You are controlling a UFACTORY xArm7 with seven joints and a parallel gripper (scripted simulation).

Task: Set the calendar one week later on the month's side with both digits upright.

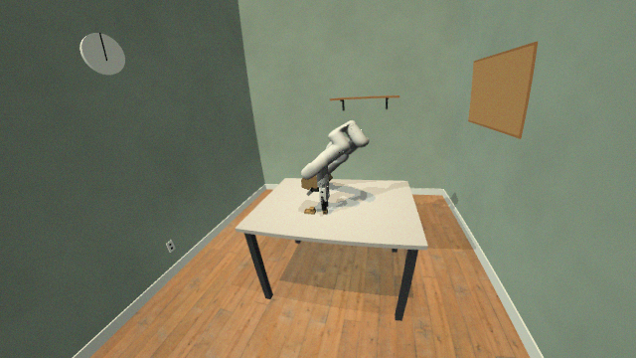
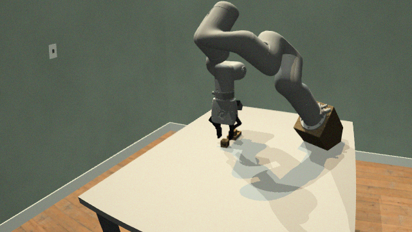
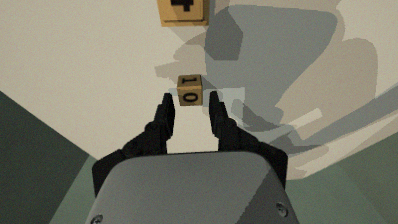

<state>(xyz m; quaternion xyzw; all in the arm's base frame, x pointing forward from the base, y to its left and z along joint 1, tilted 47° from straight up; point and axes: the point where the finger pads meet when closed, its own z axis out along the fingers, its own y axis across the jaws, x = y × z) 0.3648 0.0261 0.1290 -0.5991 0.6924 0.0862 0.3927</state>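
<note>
Now: the digit cube 40 mm below my hand. Also, from my hand: wooden calendar tray: 110 mm to the right, 50 mm below.
</note>
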